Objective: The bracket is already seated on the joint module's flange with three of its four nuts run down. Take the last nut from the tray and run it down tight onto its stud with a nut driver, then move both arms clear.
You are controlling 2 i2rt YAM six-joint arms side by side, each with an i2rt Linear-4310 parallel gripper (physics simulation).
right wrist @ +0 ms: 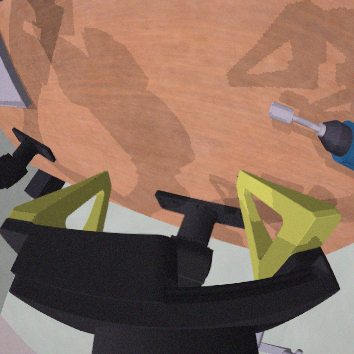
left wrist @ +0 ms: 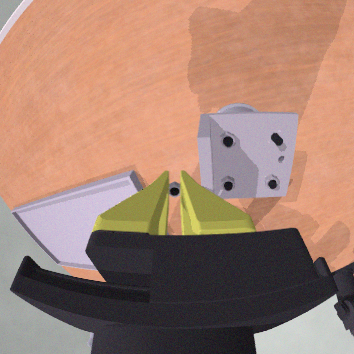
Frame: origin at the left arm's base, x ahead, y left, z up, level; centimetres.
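Where they show: left gripper, fingertip midpoint: (left wrist: 174,177); right gripper, fingertip midpoint: (right wrist: 173,177); left arm's base, origin of the base link: (right wrist: 32,142); right arm's base, origin of the base link: (right wrist: 202,207) (left wrist: 340,272).
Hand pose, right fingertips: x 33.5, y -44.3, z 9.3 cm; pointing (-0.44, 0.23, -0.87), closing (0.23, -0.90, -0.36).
Things, the pixels of their top centre, and the offset from my right fingertips. "spot": a spot on its surface instead. Level surfaces: height alone.
- small dark-centred nut, middle of its top: (left wrist: 173,192) dx +11.3, dy +31.9, dz -0.8 cm
- upper right stud, middle of its top: (left wrist: 278,141) dx +14.7, dy +24.6, dz -1.9 cm
- joint module, middle of its top: (left wrist: 252,165) dx +12.9, dy +26.2, dz -1.9 cm
- tray, middle of its top: (left wrist: 74,241) dx -7.9, dy +56.1, dz -7.7 cm
- nut driver, surface spot: (right wrist: 336,137) spot: dx +6.6, dy -10.7, dz -6.1 cm
- wooden table, its level: dz -9.3 cm
My left gripper (left wrist: 174,177) is shut on a small dark-centred nut (left wrist: 174,189), held between its fingertips just left of the bracket. The pale grey bracket (left wrist: 250,162) shows from above, with nuts around three studs: upper left (left wrist: 228,141), lower left (left wrist: 228,185) and lower right (left wrist: 272,184). The upper right stud (left wrist: 276,139) shows no nut. Part of the joint module (left wrist: 239,107) shows behind the bracket. The tray (left wrist: 65,230) (right wrist: 11,90) is partly hidden by my left gripper. My right gripper (right wrist: 173,177) is wide open and empty. The nut driver (right wrist: 336,137) lies to its upper right, its socket pointing left.
Black T-shaped stands (right wrist: 197,220) (right wrist: 31,147) show near the table's front edge in the right wrist view, one between my open fingers. Black parts (left wrist: 345,295) show at the right edge of the left wrist view. Arm shadows fall across the wooden table (left wrist: 100,100) (right wrist: 200,65).
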